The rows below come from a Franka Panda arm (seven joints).
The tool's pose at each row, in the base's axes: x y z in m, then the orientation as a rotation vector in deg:
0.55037 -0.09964 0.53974 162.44 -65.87 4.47
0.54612 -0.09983 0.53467 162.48 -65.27 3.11
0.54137 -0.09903 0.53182 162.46 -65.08 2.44
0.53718 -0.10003 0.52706 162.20 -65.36 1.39
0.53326 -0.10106 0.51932 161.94 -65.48 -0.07
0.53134 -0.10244 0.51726 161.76 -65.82 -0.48
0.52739 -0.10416 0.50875 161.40 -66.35 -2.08
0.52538 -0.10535 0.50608 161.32 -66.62 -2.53
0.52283 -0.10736 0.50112 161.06 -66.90 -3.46
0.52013 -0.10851 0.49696 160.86 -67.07 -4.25
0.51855 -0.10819 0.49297 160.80 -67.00 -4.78
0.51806 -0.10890 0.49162 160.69 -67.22 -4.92
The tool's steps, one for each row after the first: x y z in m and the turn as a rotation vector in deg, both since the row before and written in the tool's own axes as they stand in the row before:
-0.00331 0.00281 0.00499 -0.52 -0.73 -0.41
-0.00416 0.00252 0.00276 -0.25 -0.36 -0.13
-0.00262 0.00328 0.00486 -0.40 -0.59 0.20
-0.00249 0.00286 0.00787 -0.55 -0.82 0.09
-0.00049 0.00214 0.00224 -0.14 -0.25 0.24
-0.00189 0.00322 0.00878 -0.51 -0.94 0.36
-0.00063 0.00199 0.00287 -0.08 -0.29 0.17
-0.00044 0.00272 0.00525 -0.34 -0.53 0.21
-0.00109 0.00227 0.00442 -0.29 -0.45 0.13
-0.00131 0.00045 0.00407 -0.20 -0.29 -0.04
0.00018 0.00069 0.00144 -0.05 -0.09 0.16

